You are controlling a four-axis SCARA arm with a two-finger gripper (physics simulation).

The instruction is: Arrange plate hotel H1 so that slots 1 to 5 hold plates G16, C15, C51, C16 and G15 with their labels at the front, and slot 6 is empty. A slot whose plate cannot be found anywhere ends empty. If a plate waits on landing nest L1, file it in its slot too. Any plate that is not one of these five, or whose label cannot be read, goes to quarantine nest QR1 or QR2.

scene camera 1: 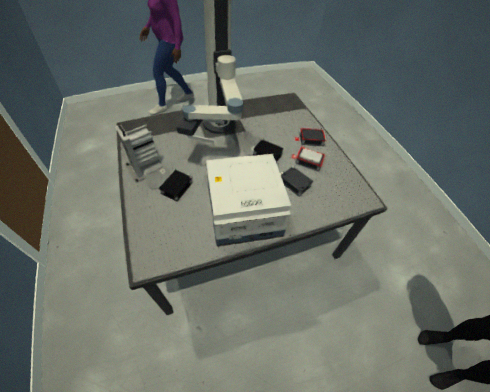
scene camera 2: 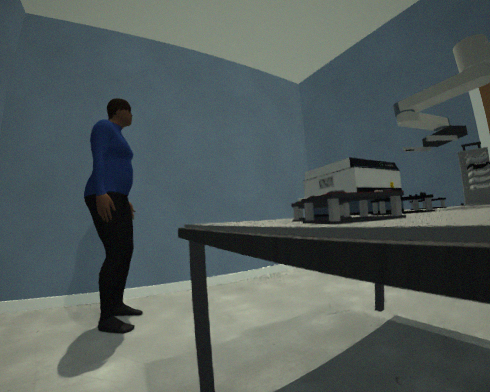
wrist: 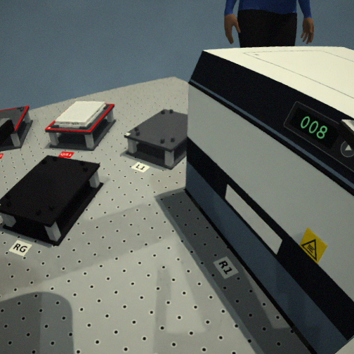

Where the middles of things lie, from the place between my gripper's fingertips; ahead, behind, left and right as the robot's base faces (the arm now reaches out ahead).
The white instrument [scene camera 2: 348, 179] lies 340 mm ahead of my hand, 30 mm to the left of it and 190 mm below it.
